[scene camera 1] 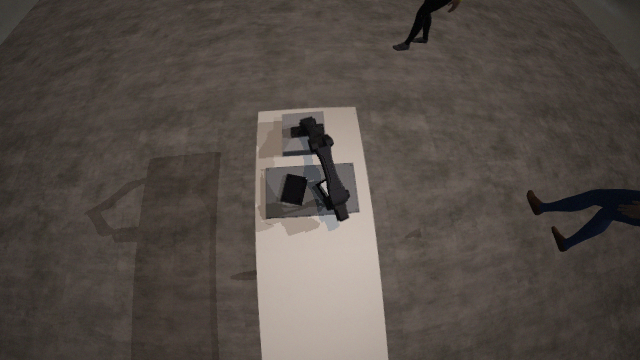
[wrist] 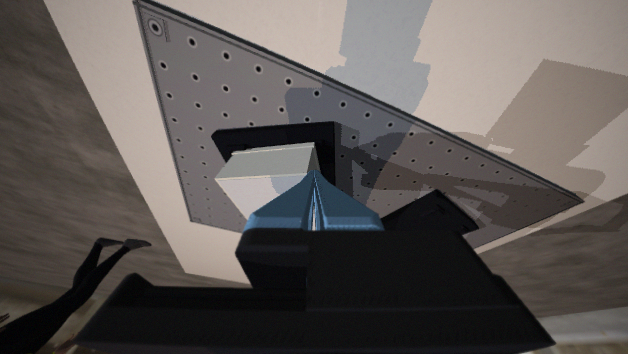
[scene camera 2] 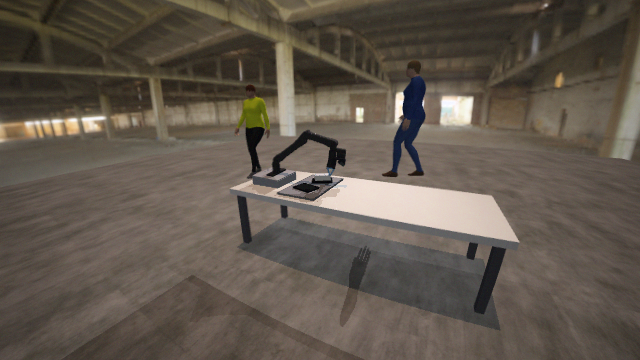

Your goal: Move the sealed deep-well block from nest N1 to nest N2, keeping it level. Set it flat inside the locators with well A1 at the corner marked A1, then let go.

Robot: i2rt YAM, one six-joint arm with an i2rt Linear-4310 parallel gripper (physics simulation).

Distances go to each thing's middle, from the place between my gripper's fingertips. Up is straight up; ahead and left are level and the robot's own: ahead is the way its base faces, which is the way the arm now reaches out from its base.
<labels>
My hand is 70 mm past the pale grey block (wrist: 251,178), 10 mm to the right of it and 20 mm above it. Round my hand: grey perforated plate (scene camera 1: 312,205) 100 mm behind, 100 mm to the right, 60 mm below.
</labels>
